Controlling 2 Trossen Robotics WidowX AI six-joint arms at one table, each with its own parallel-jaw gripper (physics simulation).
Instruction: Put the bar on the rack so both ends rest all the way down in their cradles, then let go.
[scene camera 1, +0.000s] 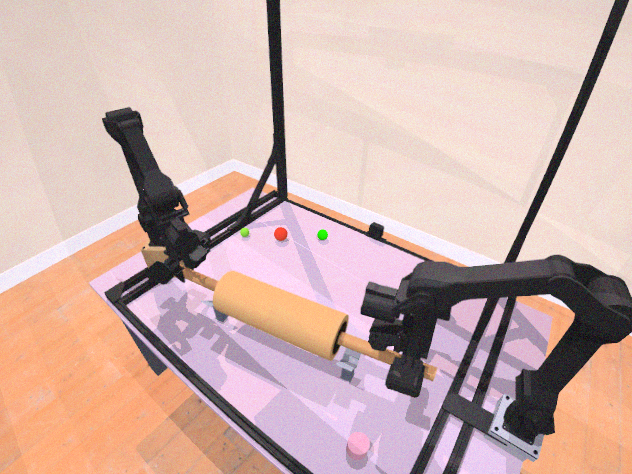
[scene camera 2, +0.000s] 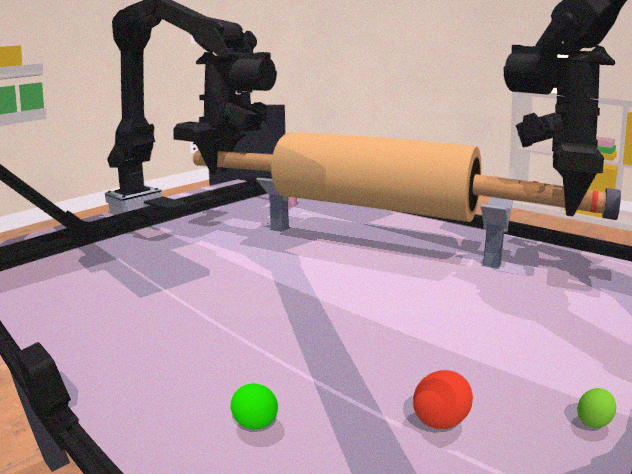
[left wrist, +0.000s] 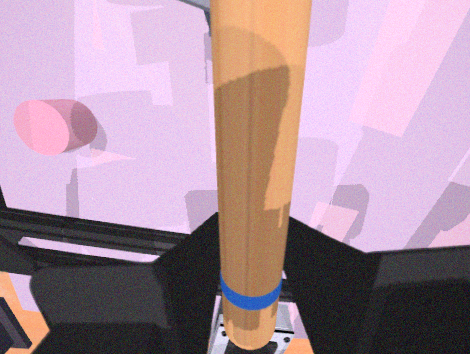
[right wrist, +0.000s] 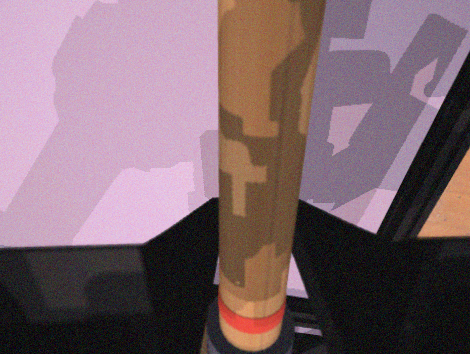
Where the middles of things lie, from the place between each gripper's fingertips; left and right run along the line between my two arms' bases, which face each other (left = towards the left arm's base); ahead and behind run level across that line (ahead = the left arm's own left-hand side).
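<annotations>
The pink cylinder (left wrist: 49, 127) still has my left gripper 16 cm short of it, with the gripper 3 cm to the left of it and 8 cm above it. Counted from that same left hand, the red ball (scene camera 2: 443, 399) is 55 cm to the right, 33 cm behind and 7 cm below.
From my right hand, I find the pink cylinder 120 mm ahead and 570 mm to the left, 80 mm below. The red ball is 50 mm to the left of my right hand and 370 mm behind it, and it sits 70 mm below.
</annotations>
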